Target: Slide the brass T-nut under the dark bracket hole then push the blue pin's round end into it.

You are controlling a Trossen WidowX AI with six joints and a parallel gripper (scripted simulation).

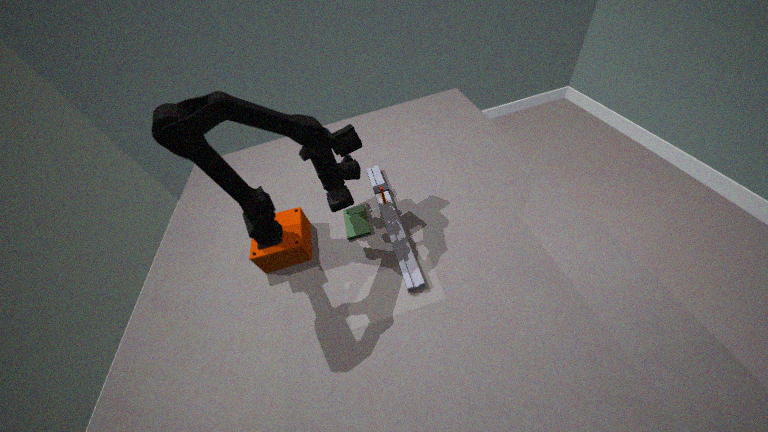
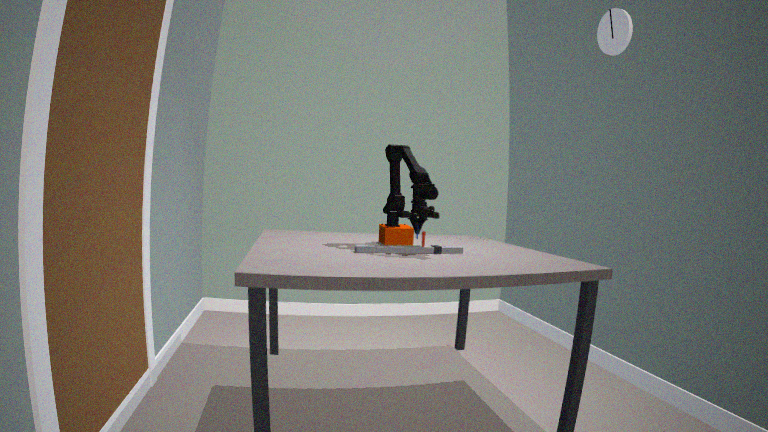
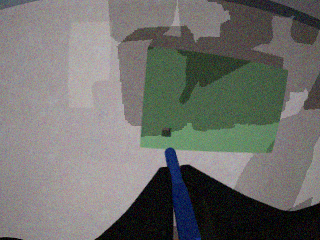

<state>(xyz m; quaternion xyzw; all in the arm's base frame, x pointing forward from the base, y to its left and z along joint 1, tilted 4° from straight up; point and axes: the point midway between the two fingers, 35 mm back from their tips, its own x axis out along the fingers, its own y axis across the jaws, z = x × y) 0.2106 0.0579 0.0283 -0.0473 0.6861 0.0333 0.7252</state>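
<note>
The green tray lies 6 cm below my gripper tip, 2 cm to the right of it and 1 cm ahead of it. Round my gripper tip: blue pin right at my gripper tip.
</note>
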